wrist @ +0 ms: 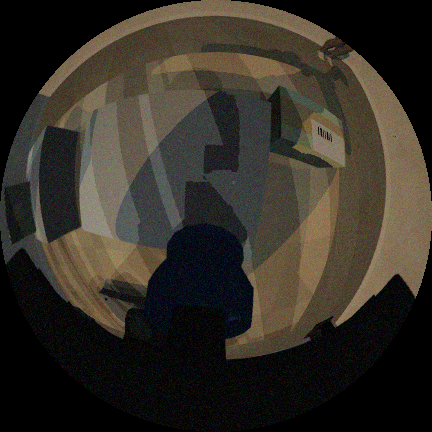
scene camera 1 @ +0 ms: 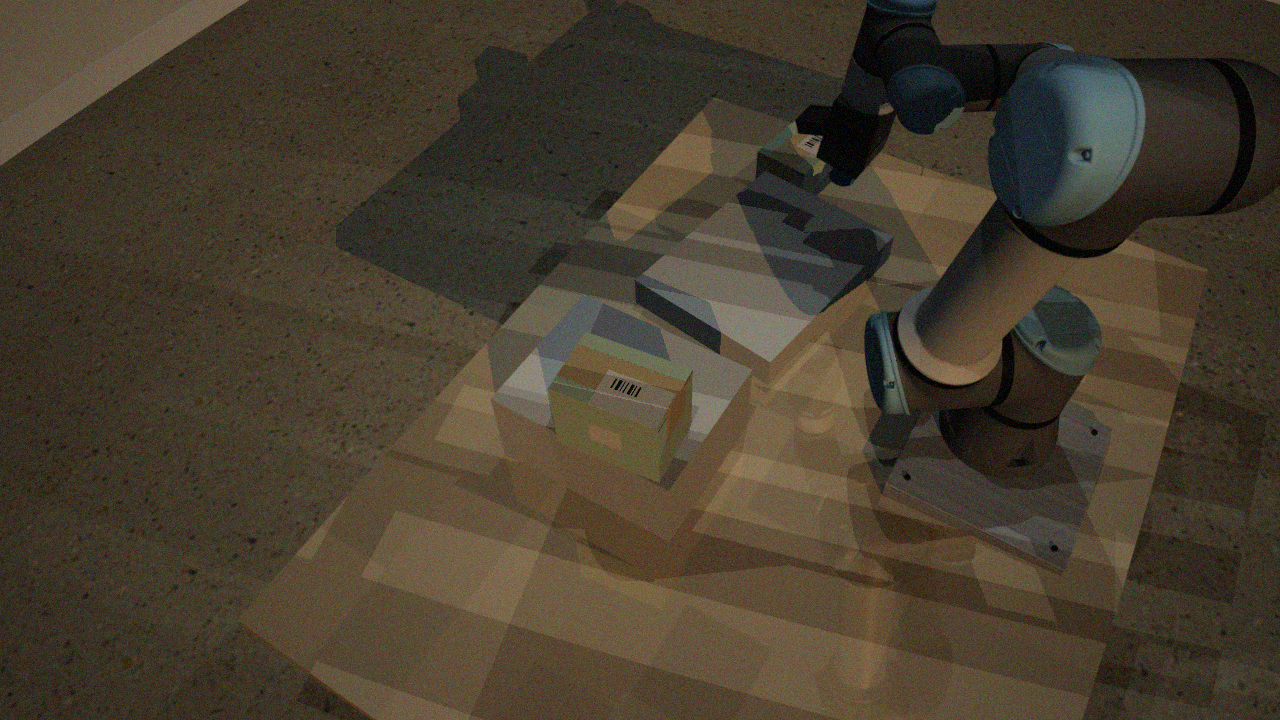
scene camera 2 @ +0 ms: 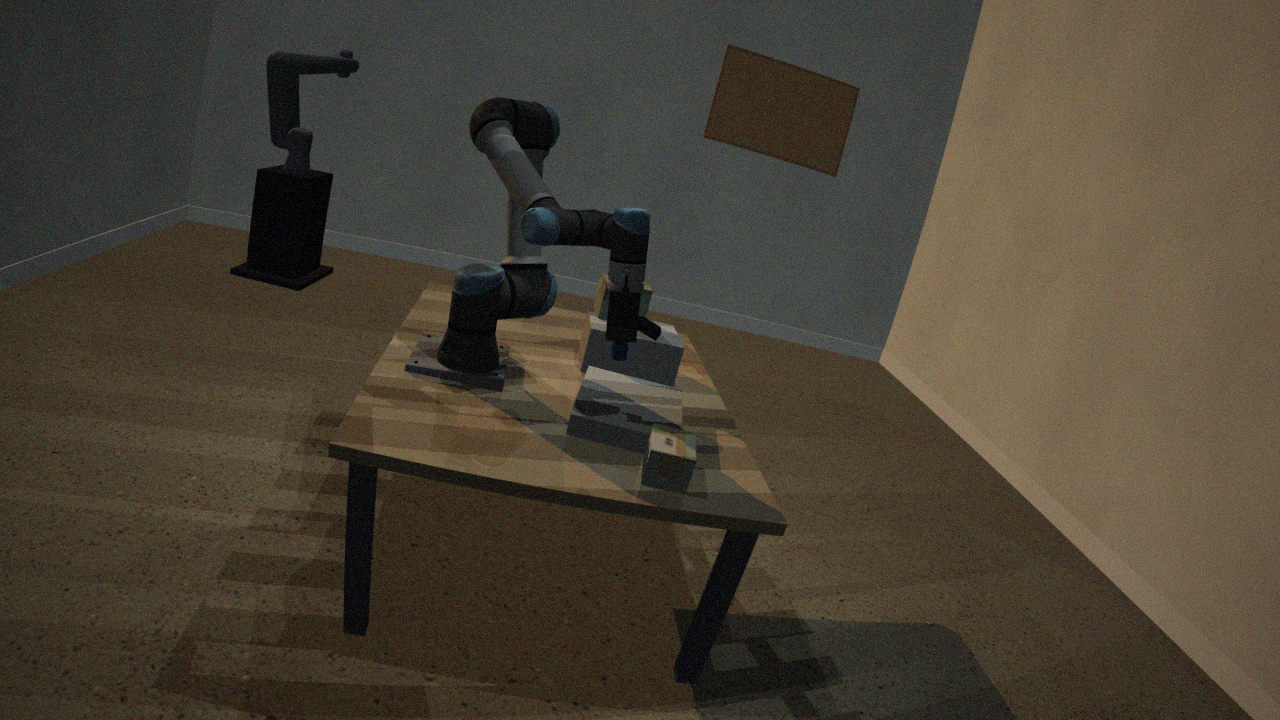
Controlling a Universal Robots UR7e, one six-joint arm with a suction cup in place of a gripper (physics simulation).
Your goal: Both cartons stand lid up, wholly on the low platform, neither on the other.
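Places are measured from the arm's base along level axes (x ahead, y left, z up), in centimetres.
Pixels of known places: end effector, tool point: [wrist: 203, 258] [scene camera 1: 841, 177] [scene camera 2: 618, 358]; arm's base, origin of the base link: [wrist: 150, 322] [scene camera 1: 995, 428] [scene camera 2: 467, 360].
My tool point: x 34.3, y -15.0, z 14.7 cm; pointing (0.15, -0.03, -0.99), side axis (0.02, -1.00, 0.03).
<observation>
Ahead of a thing's pixels: the offset from my tool point to its top centre. Level surfaces: height alone.
One carton {dx -0.7, dy +49.6, dz +5.4 cm} [scene camera 1: 617, 429] [scene camera 2: 602, 300] [wrist: 19, 211] stands on the taller block {dx +4.1, dy +44.1, dz -5.0 cm} [scene camera 1: 581, 483] [scene camera 2: 657, 360] [wrist: 60, 185], its barcode label on top. The other carton {dx +14.0, dy -14.6, dz -9.3 cm} [scene camera 1: 776, 165] [scene camera 2: 667, 467] [wrist: 305, 127] stands on the table just beyond the end of the low platform {dx +5.6, dy +8.7, dz -12.2 cm} [scene camera 1: 716, 277] [scene camera 2: 626, 386] [wrist: 105, 165], label face up. Whether it touches the platform I cannot tell. My suction gripper [scene camera 1: 841, 180] [scene camera 2: 619, 352] [wrist: 202, 280] is open, with nothing on the cup. It hangs above the low platform and hides part of the first carton in the second scene view.
The wooden table {dz -17.0 cm} [scene camera 1: 501, 617] [scene camera 2: 429, 438] bears both blocks and my arm's base plate [scene camera 1: 1002, 510] [scene camera 2: 429, 362]. The taller block stands past the low platform's other end. A second robot on a black pedestal [scene camera 2: 288, 219] stands on the floor behind. Shadows and stripes of light cross the table.
</observation>
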